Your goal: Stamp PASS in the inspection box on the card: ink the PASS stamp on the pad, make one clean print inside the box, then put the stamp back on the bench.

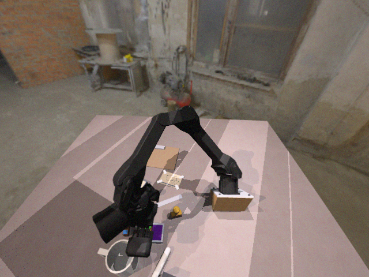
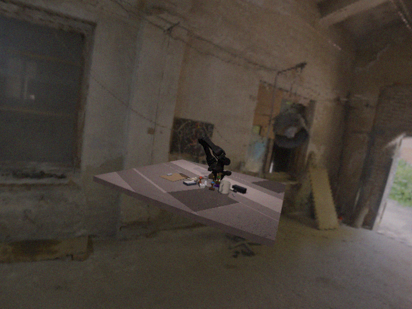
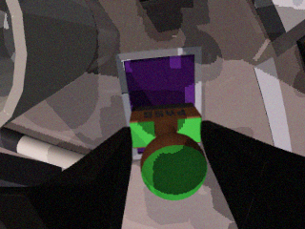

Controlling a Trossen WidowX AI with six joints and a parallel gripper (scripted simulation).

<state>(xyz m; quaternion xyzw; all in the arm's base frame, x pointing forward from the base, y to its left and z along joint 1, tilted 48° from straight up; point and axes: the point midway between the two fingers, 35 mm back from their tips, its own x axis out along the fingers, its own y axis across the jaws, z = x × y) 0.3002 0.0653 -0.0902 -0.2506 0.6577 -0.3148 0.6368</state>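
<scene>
The purple ink pad lies 5 cm below my gripper tip. Also, from my gripper tip: mug 8 cm to the left, 8 cm ahead, 2 cm below; green stamp right at my gripper tip; blue stamp 9 cm ahead, 3 cm below, 1 cm to the right.
</scene>
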